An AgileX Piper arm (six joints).
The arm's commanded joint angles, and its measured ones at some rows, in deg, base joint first. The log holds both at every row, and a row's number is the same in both.
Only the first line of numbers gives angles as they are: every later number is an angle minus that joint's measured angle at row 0.
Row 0, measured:
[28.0 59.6 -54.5 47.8 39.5 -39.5]
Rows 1 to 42, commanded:
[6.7 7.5 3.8 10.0 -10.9 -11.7]
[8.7 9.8 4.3 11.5 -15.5 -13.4]
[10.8 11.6 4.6 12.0 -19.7 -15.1]
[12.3 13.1 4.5 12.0 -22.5 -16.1]
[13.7 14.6 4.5 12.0 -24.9 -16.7]
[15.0 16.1 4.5 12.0 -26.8 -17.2]
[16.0 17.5 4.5 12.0 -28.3 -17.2]
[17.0 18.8 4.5 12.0 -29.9 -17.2]
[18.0 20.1 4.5 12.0 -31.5 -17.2]
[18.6 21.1 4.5 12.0 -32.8 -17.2]
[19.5 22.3 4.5 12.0 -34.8 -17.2]
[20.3 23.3 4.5 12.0 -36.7 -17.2]
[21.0 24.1 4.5 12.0 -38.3 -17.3]
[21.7 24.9 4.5 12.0 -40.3 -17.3]
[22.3 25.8 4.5 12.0 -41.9 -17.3]
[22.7 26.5 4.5 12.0 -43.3 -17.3]
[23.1 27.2 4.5 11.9 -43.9 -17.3]
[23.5 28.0 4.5 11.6 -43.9 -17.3]
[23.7 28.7 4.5 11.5 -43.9 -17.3]
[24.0 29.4 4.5 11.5 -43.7 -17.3]
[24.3 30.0 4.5 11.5 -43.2 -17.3]
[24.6 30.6 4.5 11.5 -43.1 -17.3]
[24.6 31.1 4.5 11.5 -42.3 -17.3]
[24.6 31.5 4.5 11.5 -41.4 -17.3]
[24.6 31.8 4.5 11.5 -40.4 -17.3]
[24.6 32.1 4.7 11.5 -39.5 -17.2]
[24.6 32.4 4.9 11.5 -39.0 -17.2]
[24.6 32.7 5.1 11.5 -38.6 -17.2]
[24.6 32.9 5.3 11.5 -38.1 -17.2]
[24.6 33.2 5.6 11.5 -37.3 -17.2]
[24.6 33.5 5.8 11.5 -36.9 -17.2]
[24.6 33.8 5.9 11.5 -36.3 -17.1]
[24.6 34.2 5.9 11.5 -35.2 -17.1]
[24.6 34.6 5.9 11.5 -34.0 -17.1]
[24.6 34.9 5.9 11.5 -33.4 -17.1]
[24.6 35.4 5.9 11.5 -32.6 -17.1]
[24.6 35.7 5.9 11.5 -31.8 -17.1]
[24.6 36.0 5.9 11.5 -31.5 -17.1]
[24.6 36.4 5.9 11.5 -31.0 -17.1]
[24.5 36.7 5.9 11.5 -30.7 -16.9]
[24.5 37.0 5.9 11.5 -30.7 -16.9]
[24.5 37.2 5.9 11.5 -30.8 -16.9]
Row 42, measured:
[24.5 36.3 5.7 11.6 -31.7 -16.6]
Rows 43 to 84, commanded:
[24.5 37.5 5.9 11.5 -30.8 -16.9]
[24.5 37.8 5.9 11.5 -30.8 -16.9]
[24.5 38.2 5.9 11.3 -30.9 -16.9]
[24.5 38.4 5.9 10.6 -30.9 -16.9]
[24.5 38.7 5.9 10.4 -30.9 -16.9]
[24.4 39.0 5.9 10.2 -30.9 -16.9]
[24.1 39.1 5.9 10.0 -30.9 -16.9]
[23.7 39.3 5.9 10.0 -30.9 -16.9]
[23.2 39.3 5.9 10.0 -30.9 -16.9]
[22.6 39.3 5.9 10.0 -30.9 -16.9]
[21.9 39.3 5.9 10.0 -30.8 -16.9]
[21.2 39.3 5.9 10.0 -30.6 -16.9]
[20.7 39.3 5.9 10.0 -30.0 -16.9]
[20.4 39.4 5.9 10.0 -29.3 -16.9]
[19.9 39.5 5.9 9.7 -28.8 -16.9]
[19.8 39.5 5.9 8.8 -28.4 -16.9]
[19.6 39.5 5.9 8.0 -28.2 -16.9]
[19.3 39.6 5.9 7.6 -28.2 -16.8]
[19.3 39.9 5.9 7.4 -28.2 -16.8]
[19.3 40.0 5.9 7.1 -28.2 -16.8]
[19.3 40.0 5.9 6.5 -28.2 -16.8]
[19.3 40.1 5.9 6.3 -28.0 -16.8]
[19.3 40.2 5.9 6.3 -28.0 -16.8]
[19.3 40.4 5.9 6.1 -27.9 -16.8]
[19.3 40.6 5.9 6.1 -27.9 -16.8]
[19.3 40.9 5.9 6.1 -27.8 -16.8]
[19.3 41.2 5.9 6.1 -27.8 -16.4]
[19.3 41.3 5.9 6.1 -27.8 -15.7]
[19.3 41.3 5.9 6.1 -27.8 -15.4]
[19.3 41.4 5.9 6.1 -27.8 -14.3]
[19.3 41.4 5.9 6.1 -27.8 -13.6]
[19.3 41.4 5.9 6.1 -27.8 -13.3]
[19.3 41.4 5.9 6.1 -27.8 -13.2]
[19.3 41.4 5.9 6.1 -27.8 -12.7]
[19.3 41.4 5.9 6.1 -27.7 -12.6]
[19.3 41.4 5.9 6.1 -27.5 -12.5]
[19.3 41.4 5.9 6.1 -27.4 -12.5]
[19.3 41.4 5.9 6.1 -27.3 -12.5]
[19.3 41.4 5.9 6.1 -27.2 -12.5]
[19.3 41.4 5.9 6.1 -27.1 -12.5]
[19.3 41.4 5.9 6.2 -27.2 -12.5]
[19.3 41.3 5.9 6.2 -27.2 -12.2]
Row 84, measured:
[19.6 41.4 5.7 6.2 -27.6 -13.0]
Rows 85 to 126, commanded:
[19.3 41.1 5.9 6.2 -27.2 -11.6]
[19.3 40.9 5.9 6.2 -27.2 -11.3]
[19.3 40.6 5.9 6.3 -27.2 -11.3]
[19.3 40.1 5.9 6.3 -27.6 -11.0]
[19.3 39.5 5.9 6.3 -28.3 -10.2]
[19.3 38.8 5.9 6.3 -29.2 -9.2]
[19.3 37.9 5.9 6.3 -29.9 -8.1]
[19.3 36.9 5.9 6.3 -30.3 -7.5]
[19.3 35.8 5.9 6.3 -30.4 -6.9]
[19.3 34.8 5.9 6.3 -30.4 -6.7]
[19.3 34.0 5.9 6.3 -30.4 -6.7]
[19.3 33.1 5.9 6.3 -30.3 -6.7]
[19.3 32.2 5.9 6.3 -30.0 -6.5]
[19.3 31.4 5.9 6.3 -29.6 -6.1]
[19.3 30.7 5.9 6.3 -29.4 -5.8]
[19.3 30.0 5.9 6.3 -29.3 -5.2]
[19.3 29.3 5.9 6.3 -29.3 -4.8]
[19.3 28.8 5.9 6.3 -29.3 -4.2]
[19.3 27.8 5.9 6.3 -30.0 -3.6]
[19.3 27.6 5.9 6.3 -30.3 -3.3]
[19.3 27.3 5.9 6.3 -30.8 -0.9]
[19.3 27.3 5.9 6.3 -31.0 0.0]
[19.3 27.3 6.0 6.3 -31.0 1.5]
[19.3 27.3 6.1 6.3 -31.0 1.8]
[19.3 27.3 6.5 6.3 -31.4 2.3]
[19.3 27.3 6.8 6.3 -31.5 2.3]
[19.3 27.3 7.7 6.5 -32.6 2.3]
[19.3 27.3 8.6 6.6 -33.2 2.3]
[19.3 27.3 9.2 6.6 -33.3 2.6]
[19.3 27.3 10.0 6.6 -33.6 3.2]
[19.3 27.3 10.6 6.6 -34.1 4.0]
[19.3 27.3 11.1 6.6 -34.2 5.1]
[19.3 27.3 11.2 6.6 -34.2 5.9]
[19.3 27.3 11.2 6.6 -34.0 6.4]
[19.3 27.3 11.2 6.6 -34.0 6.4]
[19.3 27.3 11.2 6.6 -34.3 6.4]
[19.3 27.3 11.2 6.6 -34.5 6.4]
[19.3 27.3 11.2 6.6 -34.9 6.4]
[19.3 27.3 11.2 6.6 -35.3 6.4]
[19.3 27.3 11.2 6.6 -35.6 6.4]
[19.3 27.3 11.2 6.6 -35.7 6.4]
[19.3 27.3 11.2 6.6 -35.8 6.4]
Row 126, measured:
[19.6 28.0 10.9 6.2 -34.2 6.1]
